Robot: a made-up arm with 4 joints.
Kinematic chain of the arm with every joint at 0, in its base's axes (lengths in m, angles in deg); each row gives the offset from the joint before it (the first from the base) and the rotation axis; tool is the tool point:
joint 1: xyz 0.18 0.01 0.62 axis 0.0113 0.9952 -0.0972
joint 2: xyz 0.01 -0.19 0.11 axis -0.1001 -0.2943 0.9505
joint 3: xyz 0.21 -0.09 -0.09 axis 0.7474 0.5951 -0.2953
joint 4: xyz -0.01 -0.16 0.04 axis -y
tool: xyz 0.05 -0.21 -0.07
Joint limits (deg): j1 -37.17..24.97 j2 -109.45..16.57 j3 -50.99..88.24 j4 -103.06..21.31
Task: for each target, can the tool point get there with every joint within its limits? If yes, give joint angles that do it. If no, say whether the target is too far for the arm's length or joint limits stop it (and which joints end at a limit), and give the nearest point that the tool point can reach.
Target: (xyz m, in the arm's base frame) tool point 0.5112 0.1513 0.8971
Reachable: no: joint limits stop it (at a limit: joint 1, joint 2, joint 3) | nearest point -0.0014 0.0830 0.7160 | short by 0.548 m
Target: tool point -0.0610 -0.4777 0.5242
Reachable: yes | joints 7.89 -34.32 44.46 -89.12
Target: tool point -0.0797 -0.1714 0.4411
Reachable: yes | joints -13.58 -65.17 76.89 -65.07
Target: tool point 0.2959 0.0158 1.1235
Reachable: no: joint limits stop it (at a limit: joint 1, joint 2, joint 3, joint 4) | nearest point 0.3089 -0.4164 1.1039 | short by 0.433 m
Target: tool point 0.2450 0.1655 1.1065
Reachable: no: joint limits stop it (at a limit: joint 1, joint 2, joint 3, joint 4) | nearest point -0.0091 0.0817 0.7324 | short by 0.460 m
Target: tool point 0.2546 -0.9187 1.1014
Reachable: no: too far | nearest point 0.2615 -0.6318 0.9096 | short by 0.345 m
